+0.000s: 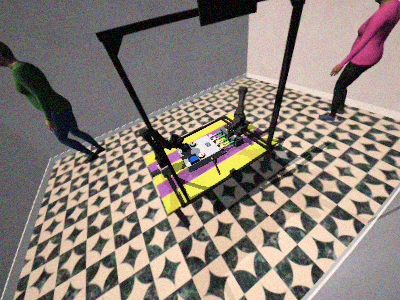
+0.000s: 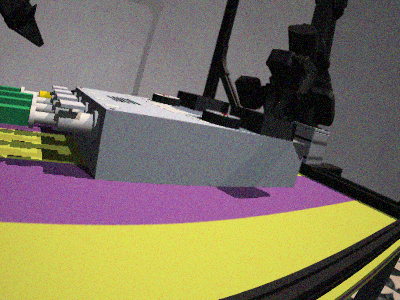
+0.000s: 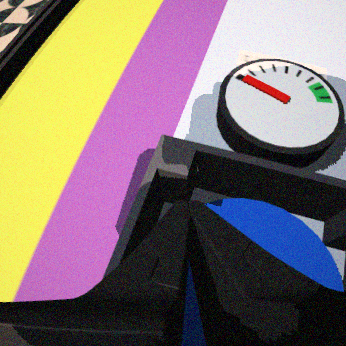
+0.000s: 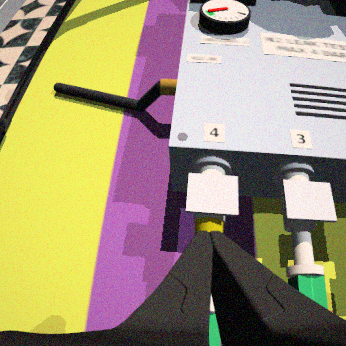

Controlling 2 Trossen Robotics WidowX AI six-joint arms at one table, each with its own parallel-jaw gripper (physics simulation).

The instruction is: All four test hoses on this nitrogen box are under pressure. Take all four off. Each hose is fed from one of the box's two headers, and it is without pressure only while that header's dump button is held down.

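Pixels of known places: left gripper, between the fingertips: (image 1: 186, 145) (image 2: 263, 126) (image 3: 186, 211); right gripper, between the fingertips: (image 1: 227, 138) (image 2: 41, 45) (image 4: 207, 240); left arm's base, origin of its link: (image 1: 163, 164) (image 2: 307, 125); right arm's base, origin of its link: (image 1: 241, 124).
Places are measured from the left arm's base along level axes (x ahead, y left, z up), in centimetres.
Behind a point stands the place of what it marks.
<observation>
The grey nitrogen box (image 1: 206, 146) {z -2.9, x 43.5, y -8.3 cm} (image 2: 184, 149) {z -6.5, x 44.0, y 7.6 cm} (image 4: 240, 86) {z -3.1, x 44.2, y -14.8 cm} lies on the yellow and purple table (image 1: 228, 166) {z -11.1, x 45.4, y -35.9 cm}. My left gripper (image 3: 186, 211) {z -1.9, x 29.9, y 7.9 cm} (image 1: 184, 149) {z -1.9, x 29.9, y 7.9 cm} is shut with nothing in it. Its tips rest on the blue dump button (image 3: 274, 233) {z -2.3, x 29.6, y 4.6 cm} (image 1: 193, 158) {z -1.6, x 24.8, y -12.9 cm} inside a black guard. The gauge (image 3: 279, 106) {z -1.7, x 35.2, y 4.5 cm} beyond it has its red needle at the end away from the green mark. My right gripper (image 4: 207, 240) {z 3.6, x 59.8, y -20.4 cm} (image 1: 232, 137) {z 3.6, x 59.8, y -20.4 cm} is shut and empty. Its tips touch the yellow collar (image 4: 209, 224) {z -4.6, x 56.5, y -19.1 cm} below the white sleeve (image 4: 212, 193) {z -3.4, x 54.6, y -18.8 cm} at port 4. Port 3 has a white sleeve (image 4: 309, 200) {z -3.4, x 55.7, y -11.9 cm} and a green hose (image 4: 307, 285) {z -4.7, x 61.2, y -13.0 cm}.
A black supply hose (image 4: 93, 94) {z -9.9, x 36.7, y -30.9 cm} with an orange fitting (image 4: 168, 86) {z -6.5, x 40.0, y -21.3 cm} enters the box's side. A second gauge (image 4: 224, 15) {z -1.7, x 34.3, y -14.8 cm} reads near green. A black gantry post (image 1: 285, 74) {z 56.0, x 84.2, y -48.9 cm} stands by the table. People stand at the left (image 1: 65, 125) and the right (image 1: 340, 89).
</observation>
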